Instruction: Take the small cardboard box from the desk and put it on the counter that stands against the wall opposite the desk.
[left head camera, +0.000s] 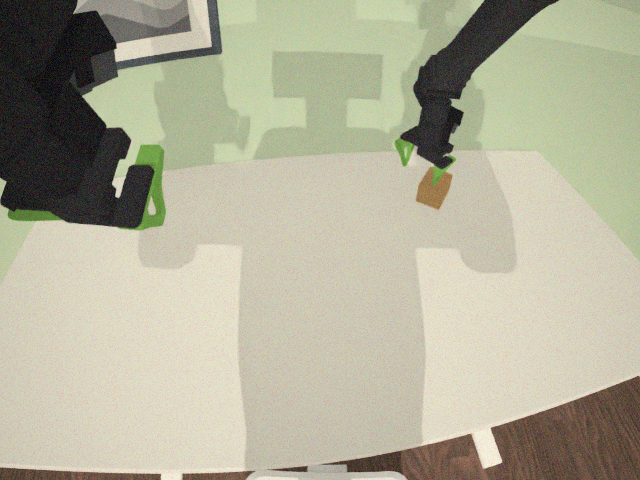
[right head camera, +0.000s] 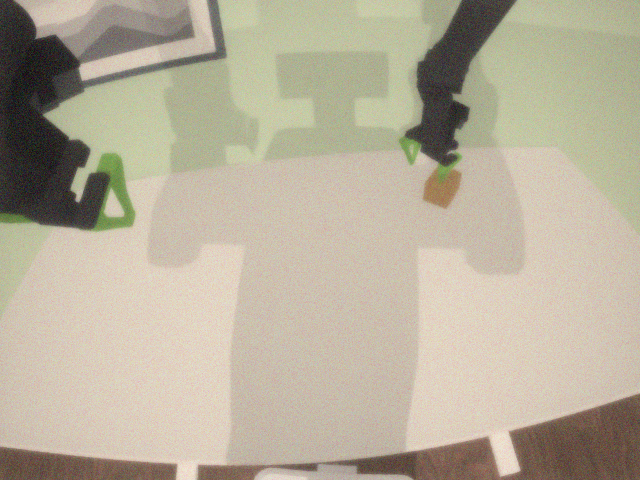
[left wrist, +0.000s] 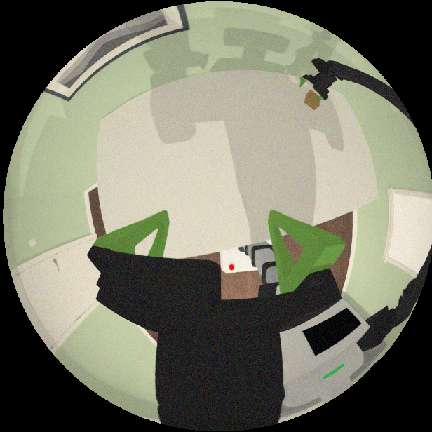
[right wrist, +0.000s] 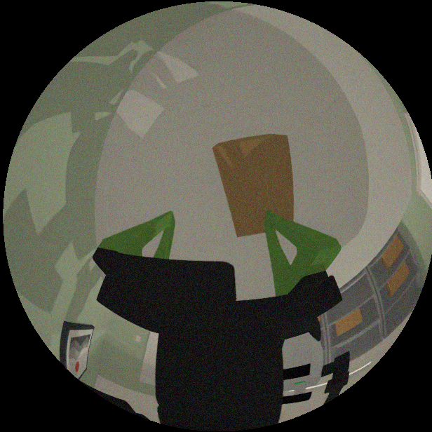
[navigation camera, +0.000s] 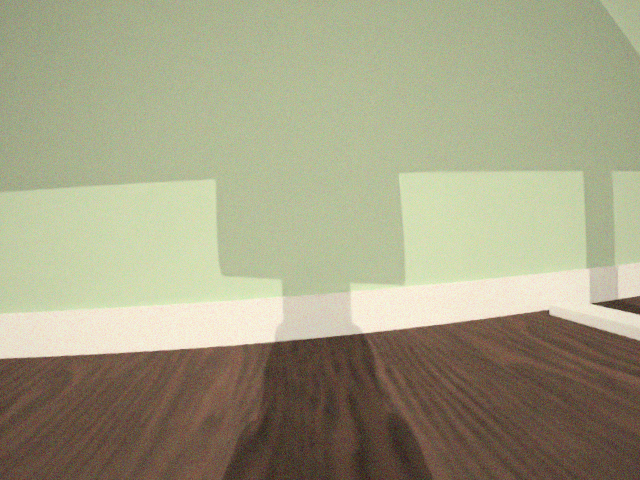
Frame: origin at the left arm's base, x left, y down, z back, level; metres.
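Where they show: left gripper, between the fingertips: (left head camera: 120, 215) (right head camera: 98, 217); right gripper, between the fingertips: (left head camera: 419, 174) (right head camera: 426, 173).
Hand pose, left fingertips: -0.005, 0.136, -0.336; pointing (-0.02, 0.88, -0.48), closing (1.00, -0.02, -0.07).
After its pixels a point has its place, as x, y, z.
The small brown cardboard box (left head camera: 433, 194) @(-0.447, 0.424, -0.760) (right head camera: 442, 192) @(-0.451, 0.420, -0.757) (left wrist: 312, 100) (right wrist: 257, 185) rests on the pale desk (left head camera: 330, 361) @(-0.212, 0.460, -0.370) (right head camera: 320, 361) @(-0.214, 0.460, -0.370) (left wrist: 200, 165) (right wrist: 325, 125), near the wall-side edge. My right gripper (left head camera: 420, 173) @(-0.420, 0.406, -0.811) (right head camera: 427, 172) @(-0.420, 0.406, -0.811) (right wrist: 219, 216) is open and empty above the desk at the box. In the right wrist view, the box is beyond the fingertips and right of centre, and the right-hand finger overlaps its near edge. My left gripper (left head camera: 86, 219) (left wrist: 218, 215) is open and empty, held high at the desk's left side. I cannot make out the counter.
A framed picture (left head camera: 217, 31) @(0.046, 0.099, -0.940) (right head camera: 220, 36) @(0.046, 0.100, -0.941) hangs on the green wall behind the desk. Grey shelving (right wrist: 377, 305) with several brown boxes stands at the lower right of the right wrist view. A white door (left wrist: 55, 285) shows at the left wrist view's lower left.
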